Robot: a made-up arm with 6 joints.
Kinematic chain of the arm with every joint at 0, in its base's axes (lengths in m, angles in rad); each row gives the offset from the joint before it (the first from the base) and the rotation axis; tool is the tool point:
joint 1: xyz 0 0 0.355 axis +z
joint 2: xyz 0 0 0 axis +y
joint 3: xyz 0 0 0.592 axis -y
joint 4: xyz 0 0 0 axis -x
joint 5: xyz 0.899 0 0 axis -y
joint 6: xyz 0 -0.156 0 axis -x
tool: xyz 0 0 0
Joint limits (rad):
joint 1: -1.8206..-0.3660
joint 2: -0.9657..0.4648
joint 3: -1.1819..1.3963
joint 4: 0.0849..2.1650
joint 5: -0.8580..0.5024
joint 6: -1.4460..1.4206
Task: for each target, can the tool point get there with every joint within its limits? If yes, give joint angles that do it. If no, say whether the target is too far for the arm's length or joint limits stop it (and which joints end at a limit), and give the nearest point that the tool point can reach.
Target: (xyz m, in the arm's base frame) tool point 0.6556 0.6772 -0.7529
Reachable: no: joint limits stop it (at a limit: joint 1, joint 2, joint 3, joint 4) | nearest point 0.3357 -0.0351 -0.0220 | short by 1.070 m
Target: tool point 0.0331 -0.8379 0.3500
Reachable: yes | joints -1.5867 0.2309 -0.6250 1.8728 0.2979 -0.1629
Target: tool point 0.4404 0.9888 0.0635
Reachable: no: joint limits stop it (at a limit: joint 1, joint 2, joint 3, joint 4) | nearest point 0.3357 -0.0351 -0.0220 | short by 1.033 m
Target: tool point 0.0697 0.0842 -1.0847
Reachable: no: joint limits stop it (at a limit: joint 1, joint 2, joint 3, joint 4) | nearest point 0.3357 -0.0351 -0.0220 | short by 1.102 m
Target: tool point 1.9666 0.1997 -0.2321
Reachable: no: too far | nearest point 0.9593 -0.2741 0.3418 | short by 1.252 m
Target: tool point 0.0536 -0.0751 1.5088
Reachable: yes | joints -1.0572 -0.8152 -0.0258 1.6337 -0.0346 0.6480
